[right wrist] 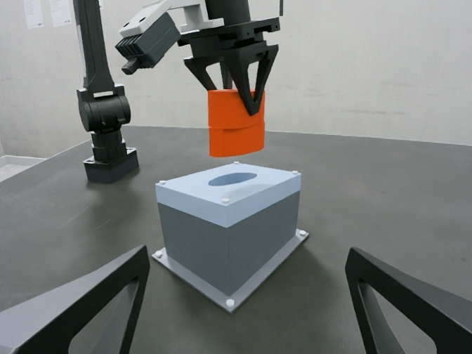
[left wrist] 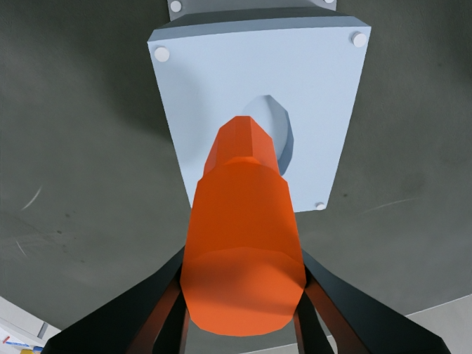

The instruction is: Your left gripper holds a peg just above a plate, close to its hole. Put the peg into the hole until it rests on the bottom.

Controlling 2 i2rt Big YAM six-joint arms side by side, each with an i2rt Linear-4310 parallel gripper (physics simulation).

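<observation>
An orange oval peg point(left wrist: 243, 215) point(right wrist: 236, 125) is held upright by my left gripper point(left wrist: 241, 253) point(right wrist: 239, 111), which is shut on it. The peg's lower end hangs a little above the pale blue plate point(left wrist: 225, 65) point(right wrist: 192, 190), apart from it. The plate tops a grey block and has an oval hole point(left wrist: 270, 120) point(right wrist: 232, 179). In the left wrist view the peg covers the near left part of the hole, and the hole's far end and right wall show. My right gripper point(right wrist: 248, 257) is open and empty, in front of the block.
The grey block point(right wrist: 200, 245) stands on a flanged base point(right wrist: 270, 272) with white screw heads on the dark table point(right wrist: 400, 200). A black arm point(right wrist: 104, 110) on its base stands at the back left. A pale wall point(right wrist: 375, 65) rises behind the table.
</observation>
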